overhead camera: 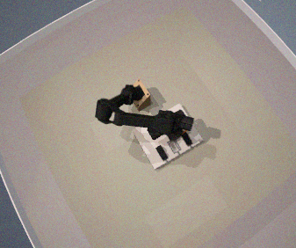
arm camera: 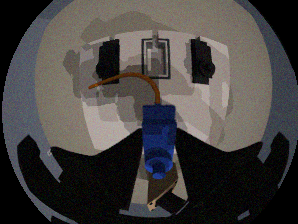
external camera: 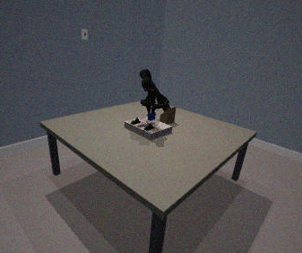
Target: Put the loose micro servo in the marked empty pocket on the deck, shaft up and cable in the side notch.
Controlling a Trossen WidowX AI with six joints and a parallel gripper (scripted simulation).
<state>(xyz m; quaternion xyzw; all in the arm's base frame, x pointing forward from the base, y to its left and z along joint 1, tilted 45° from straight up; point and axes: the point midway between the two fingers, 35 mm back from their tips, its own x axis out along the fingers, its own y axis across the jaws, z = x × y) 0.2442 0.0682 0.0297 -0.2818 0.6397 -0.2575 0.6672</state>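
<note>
Right now my gripper tip is 20 mm past the white deck and 100 mm above it.
</note>
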